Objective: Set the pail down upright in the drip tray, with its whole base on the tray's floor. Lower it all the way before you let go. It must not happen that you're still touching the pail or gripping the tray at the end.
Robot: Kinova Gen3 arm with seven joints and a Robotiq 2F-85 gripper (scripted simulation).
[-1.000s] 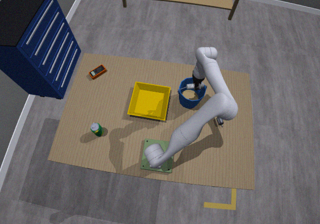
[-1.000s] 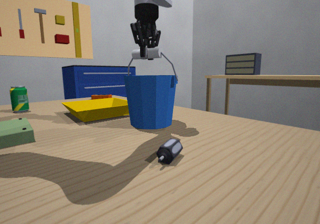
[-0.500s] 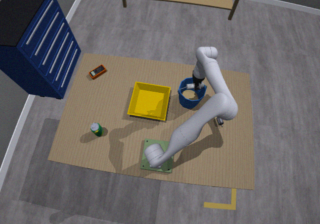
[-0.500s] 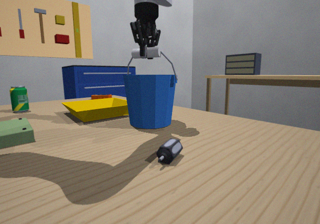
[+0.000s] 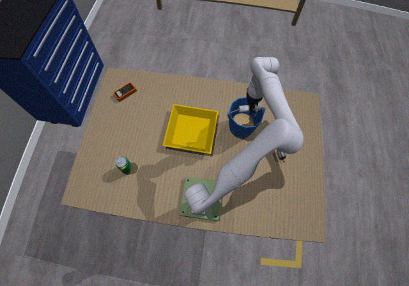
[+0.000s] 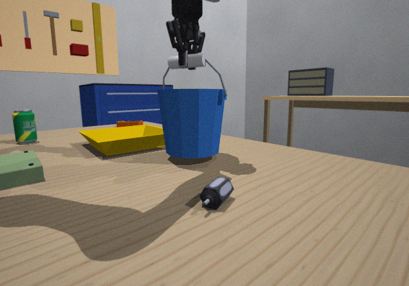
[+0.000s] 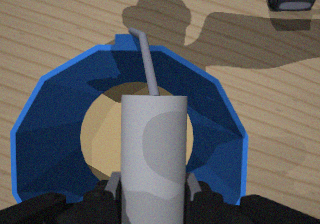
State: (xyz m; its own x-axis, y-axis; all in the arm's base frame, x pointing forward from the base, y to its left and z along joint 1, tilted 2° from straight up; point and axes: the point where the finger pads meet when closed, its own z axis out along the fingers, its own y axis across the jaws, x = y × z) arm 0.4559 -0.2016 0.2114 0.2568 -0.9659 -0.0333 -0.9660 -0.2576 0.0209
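Right now my hand is 9 cm above the blue pail and 1 cm short of it. Round my hand: wire handle: 3 cm below, 1 cm ahead; yellow drip tray: 29 cm to the left, 24 cm below, 4 cm behind.
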